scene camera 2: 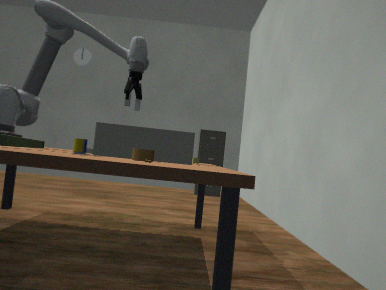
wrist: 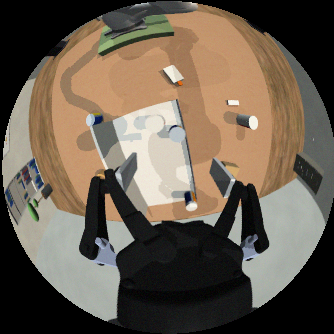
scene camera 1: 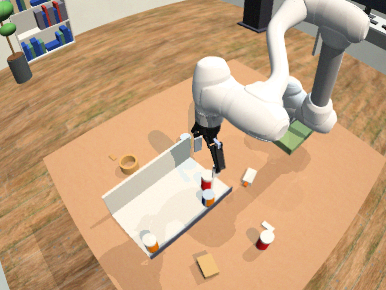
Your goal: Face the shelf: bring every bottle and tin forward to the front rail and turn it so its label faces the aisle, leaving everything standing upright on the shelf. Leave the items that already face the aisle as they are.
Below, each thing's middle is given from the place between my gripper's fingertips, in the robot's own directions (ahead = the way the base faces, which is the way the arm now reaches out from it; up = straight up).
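The shelf back wall [scene camera 2: 113, 140] is 22 cm to the right of my hand, 14 cm ahead of it and 21 cm below it. Then there is the white shelf tray [scene camera 1: 164, 209], which I see 29 cm below my hand, 12 cm ahead of it and 8 cm to the right of it.
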